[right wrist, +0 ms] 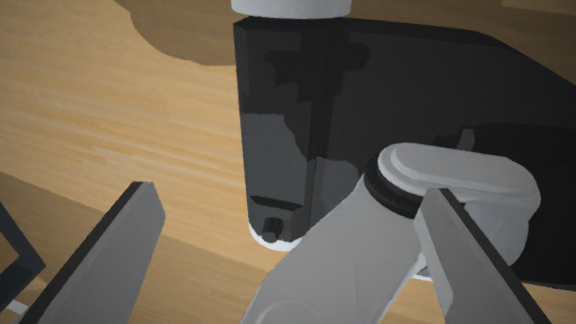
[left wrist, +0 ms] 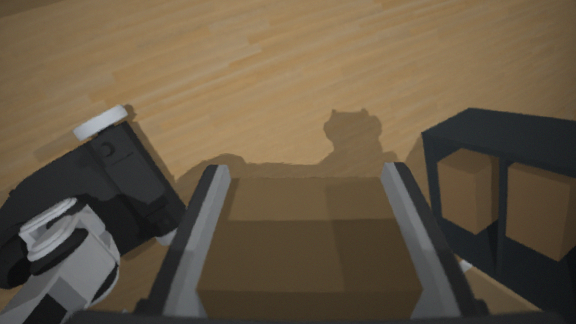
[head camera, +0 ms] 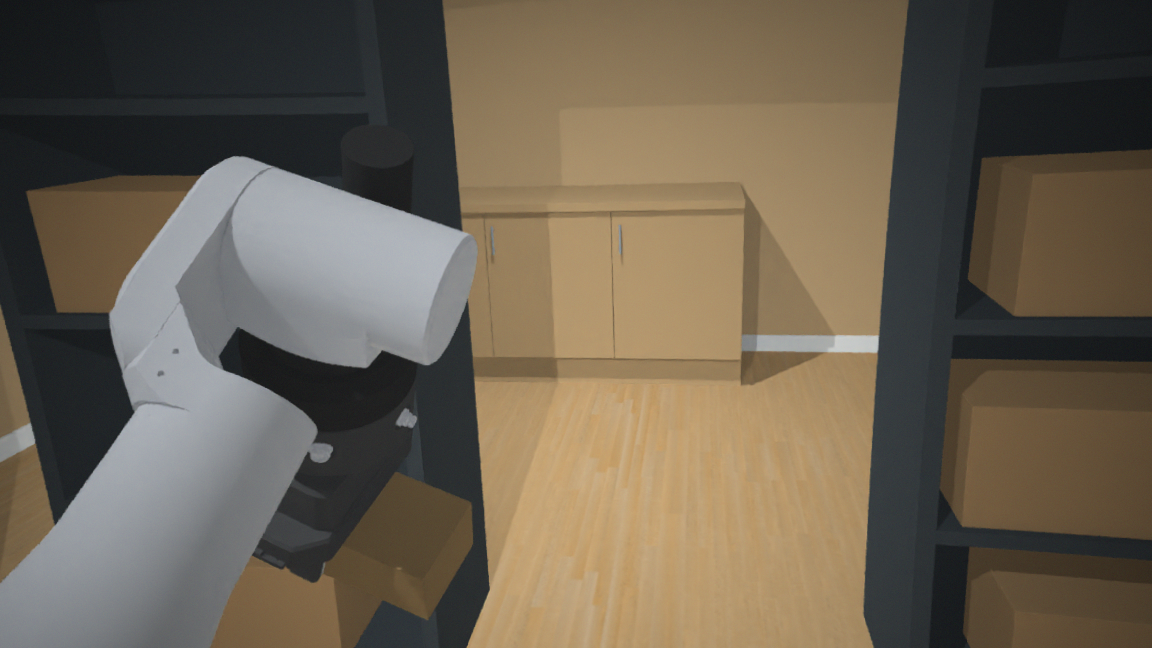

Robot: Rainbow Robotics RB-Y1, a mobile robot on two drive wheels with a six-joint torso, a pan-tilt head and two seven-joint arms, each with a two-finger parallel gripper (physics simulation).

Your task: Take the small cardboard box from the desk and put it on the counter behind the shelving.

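Places are measured from the robot's base along level axes (x ahead, y left, z up), in metres.
Where they show: left gripper, between the fingertips: (left wrist: 305, 180) (head camera: 337, 530); right gripper, between the fingertips: (right wrist: 289, 203).
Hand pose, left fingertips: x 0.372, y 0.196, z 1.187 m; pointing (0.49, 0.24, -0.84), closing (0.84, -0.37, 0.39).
After its pixels a point has its place.
A small brown cardboard box (head camera: 414, 527) {z 1.213, x 0.329, y 0.131 m} (left wrist: 305, 255) {z 1.220, x 0.355, y 0.193 m} is held between the fingers of my left gripper (head camera: 326, 540) {z 1.187, x 0.372, y 0.196 m} (left wrist: 305, 180) {z 1.187, x 0.372, y 0.196 m}, which is shut on it. In the head camera the box hangs tilted at the lower left, in front of the left shelving. The counter (head camera: 604, 195) {z 0.911, x 3.864, y 0.039 m}, a wooden cabinet with doors, stands against the back wall, seen through the gap between two dark shelving units; its left end is hidden. My right gripper (right wrist: 289, 203) {z 0.542, x -0.101, y -0.234 m} is open, with no object between its fingers. The desk does not show.
Dark shelving stands at the left (head camera: 439, 322) and at the right (head camera: 910, 322) {z 0.935, x 1.626, y -0.630 m} of the gap, with larger cardboard boxes on its shelves. A dark shelf unit (left wrist: 500, 125) {z 0.341, x 1.726, y -0.641 m} also shows at the right in the left wrist view. Wooden floor (head camera: 668, 499) {z 0.001, x 2.557, y -0.172 m} runs between the units.
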